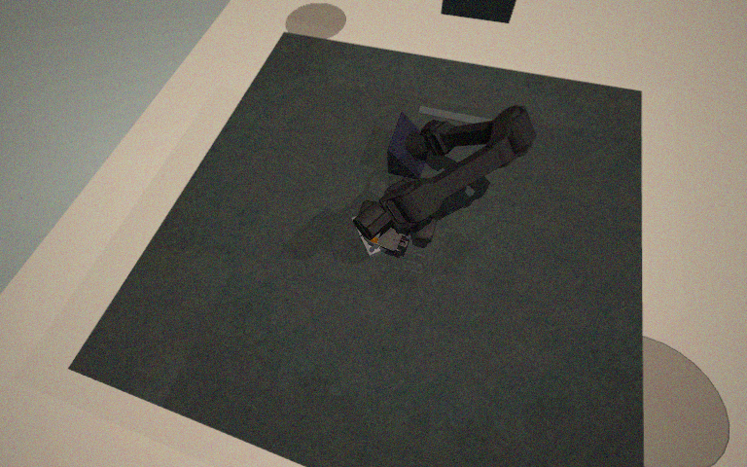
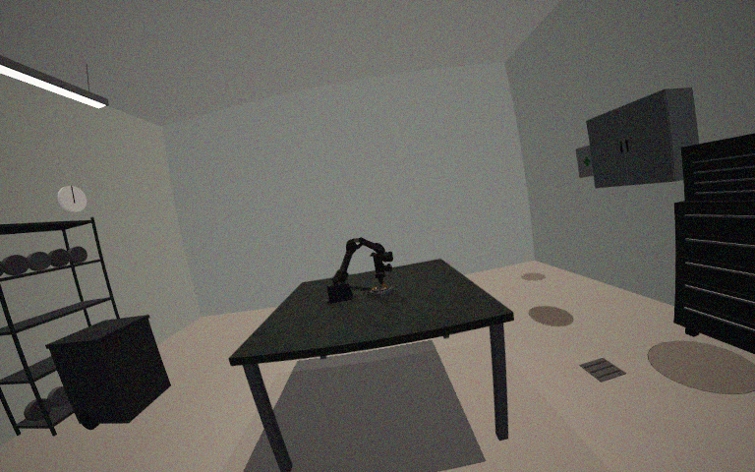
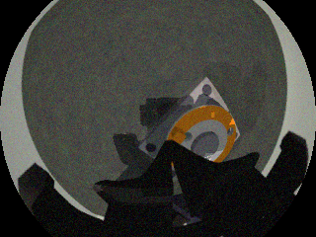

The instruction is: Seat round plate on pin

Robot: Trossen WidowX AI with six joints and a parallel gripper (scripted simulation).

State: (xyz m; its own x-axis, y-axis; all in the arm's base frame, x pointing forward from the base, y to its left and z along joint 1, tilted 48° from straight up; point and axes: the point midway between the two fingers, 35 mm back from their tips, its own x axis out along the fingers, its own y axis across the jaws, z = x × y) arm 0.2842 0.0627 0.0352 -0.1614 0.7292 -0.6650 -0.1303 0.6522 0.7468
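The plate is 30 mm to the right of my gripper tip. The rest, counted from my gripper tip: base: 10 mm behind, 50 mm to the right, 10 mm below.
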